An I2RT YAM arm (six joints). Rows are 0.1 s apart.
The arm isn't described. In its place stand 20 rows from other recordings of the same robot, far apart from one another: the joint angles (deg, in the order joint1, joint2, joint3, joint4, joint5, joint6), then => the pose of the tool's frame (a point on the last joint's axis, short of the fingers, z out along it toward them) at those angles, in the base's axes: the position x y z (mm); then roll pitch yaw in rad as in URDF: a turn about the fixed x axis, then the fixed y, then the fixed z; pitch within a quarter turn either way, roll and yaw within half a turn.
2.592, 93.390, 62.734, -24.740, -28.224, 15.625 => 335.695, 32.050, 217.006, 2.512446, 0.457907, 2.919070
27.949, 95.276, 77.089, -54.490, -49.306, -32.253 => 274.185, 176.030, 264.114, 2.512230, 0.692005, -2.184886
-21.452, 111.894, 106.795, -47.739, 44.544, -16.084 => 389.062, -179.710, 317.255, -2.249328, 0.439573, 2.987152
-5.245, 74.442, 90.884, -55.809, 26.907, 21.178 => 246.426, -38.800, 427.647, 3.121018, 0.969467, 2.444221
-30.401, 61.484, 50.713, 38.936, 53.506, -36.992 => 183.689, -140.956, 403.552, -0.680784, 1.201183, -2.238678
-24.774, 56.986, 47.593, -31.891, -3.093, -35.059 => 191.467, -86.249, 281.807, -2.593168, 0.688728, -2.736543
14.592, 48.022, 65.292, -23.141, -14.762, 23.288 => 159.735, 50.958, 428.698, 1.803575, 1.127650, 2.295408
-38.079, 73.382, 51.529, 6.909, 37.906, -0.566 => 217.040, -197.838, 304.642, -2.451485, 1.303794, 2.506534
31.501, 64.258, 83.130, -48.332, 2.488, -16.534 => 182.554, 110.062, 433.436, -2.641863, 0.976640, -2.059075
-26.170, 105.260, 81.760, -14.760, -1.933, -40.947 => 381.183, -185.979, 257.668, -2.463202, 0.651990, -2.629892
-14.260, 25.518, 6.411, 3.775, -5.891, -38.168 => 135.047, -30.553, 174.800, -2.000039, 0.886702, -2.053968
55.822, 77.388, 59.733, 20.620, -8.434, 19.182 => 177.176, 270.217, 359.650, 1.412712, 1.239766, 2.542837
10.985, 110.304, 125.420, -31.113, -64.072, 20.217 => 404.810, 111.192, 458.228, 1.781001, 0.955153, 3.068583
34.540, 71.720, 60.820, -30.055, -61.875, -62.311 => 194.456, 171.962, 317.264, -2.228366, 1.040787, -0.368564
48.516, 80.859, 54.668, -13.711, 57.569, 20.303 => 218.451, 201.693, 260.139, -2.529316, 1.136934, -2.753385
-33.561, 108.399, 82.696, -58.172, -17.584, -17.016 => 307.286, -190.953, 204.491, 2.877792, 0.191090, 2.843949
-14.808, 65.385, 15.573, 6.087, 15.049, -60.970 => 183.545, -58.083, 130.155, -2.319088, 0.195001, -2.363416
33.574, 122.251, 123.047, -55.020, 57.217, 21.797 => 399.436, 229.201, 324.493, -2.383126, 0.920813, -2.894278
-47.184, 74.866, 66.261, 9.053, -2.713, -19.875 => 213.184, -227.609, 391.869, -1.547850, 1.223458, -2.325384
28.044, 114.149, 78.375, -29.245, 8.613, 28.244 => 362.578, 187.103, 160.870, 3.052272, 0.451457, 3.084217
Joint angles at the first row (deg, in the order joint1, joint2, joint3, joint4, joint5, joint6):
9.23 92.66 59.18 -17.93 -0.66 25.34
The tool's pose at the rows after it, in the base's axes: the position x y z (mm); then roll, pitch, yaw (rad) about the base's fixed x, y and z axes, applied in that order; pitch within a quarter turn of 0, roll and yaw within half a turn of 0:
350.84 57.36 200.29 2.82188 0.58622 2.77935
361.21 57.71 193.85 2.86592 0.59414 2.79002
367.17 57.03 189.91 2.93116 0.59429 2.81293
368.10 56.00 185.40 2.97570 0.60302 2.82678
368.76 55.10 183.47 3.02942 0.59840 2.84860
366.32 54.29 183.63 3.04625 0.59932 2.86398
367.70 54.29 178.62 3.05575 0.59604 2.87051
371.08 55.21 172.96 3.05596 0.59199 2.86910
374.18 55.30 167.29 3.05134 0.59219 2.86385
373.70 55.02 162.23 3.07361 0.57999 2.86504
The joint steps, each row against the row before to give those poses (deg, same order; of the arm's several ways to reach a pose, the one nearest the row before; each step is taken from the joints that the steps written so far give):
0.00 4.35 3.52 -0.02 0.10 -0.74
0.00 2.80 1.86 0.29 2.11 -0.61
0.00 1.84 1.65 -1.24 2.65 -0.98
0.02 0.66 -0.19 0.38 2.10 -0.68
0.04 0.59 0.57 -1.26 2.07 -0.79
-0.02 -0.48 -0.52 -0.15 0.42 -0.72
-0.01 0.79 -0.17 0.64 0.22 -0.25
0.05 1.26 0.26 0.76 0.01 0.17
-0.07 1.13 0.03 1.18 -0.12 0.17
0.06 0.65 -0.15 -0.33 0.93 0.23

